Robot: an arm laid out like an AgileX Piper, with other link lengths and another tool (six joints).
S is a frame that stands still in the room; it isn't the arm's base.
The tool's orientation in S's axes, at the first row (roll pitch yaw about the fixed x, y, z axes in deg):
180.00, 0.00, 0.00
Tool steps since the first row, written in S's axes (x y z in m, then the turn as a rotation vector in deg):
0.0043, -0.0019, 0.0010, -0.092, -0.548, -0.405
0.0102, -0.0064, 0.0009, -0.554, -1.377, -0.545
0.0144, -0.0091, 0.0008, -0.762, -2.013, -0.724
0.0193, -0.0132, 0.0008, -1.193, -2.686, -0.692
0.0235, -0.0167, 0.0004, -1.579, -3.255, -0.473
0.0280, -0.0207, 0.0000, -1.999, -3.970, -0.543
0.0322, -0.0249, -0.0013, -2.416, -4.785, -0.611
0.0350, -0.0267, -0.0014, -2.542, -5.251, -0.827
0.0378, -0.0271, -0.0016, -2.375, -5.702, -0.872
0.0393, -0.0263, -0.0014, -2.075, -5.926, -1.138
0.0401, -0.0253, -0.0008, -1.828, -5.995, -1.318
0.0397, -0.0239, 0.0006, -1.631, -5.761, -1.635
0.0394, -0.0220, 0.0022, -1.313, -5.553, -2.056
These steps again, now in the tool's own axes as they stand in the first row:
0.0043, 0.0019, -0.0010, -0.092, 0.548, 0.405
0.0102, 0.0064, -0.0009, -0.554, 1.377, 0.545
0.0144, 0.0091, -0.0008, -0.762, 2.013, 0.724
0.0193, 0.0132, -0.0008, -1.193, 2.686, 0.692
0.0235, 0.0167, -0.0004, -1.579, 3.255, 0.473
0.0280, 0.0207, 0.0000, -1.999, 3.970, 0.543
0.0322, 0.0249, 0.0013, -2.416, 4.785, 0.611
0.0350, 0.0267, 0.0014, -2.542, 5.251, 0.827
0.0378, 0.0271, 0.0016, -2.375, 5.702, 0.872
0.0393, 0.0263, 0.0014, -2.075, 5.926, 1.138
0.0401, 0.0253, 0.0008, -1.828, 5.995, 1.318
0.0397, 0.0239, -0.0006, -1.631, 5.761, 1.635
0.0394, 0.0220, -0.0022, -1.313, 5.553, 2.056

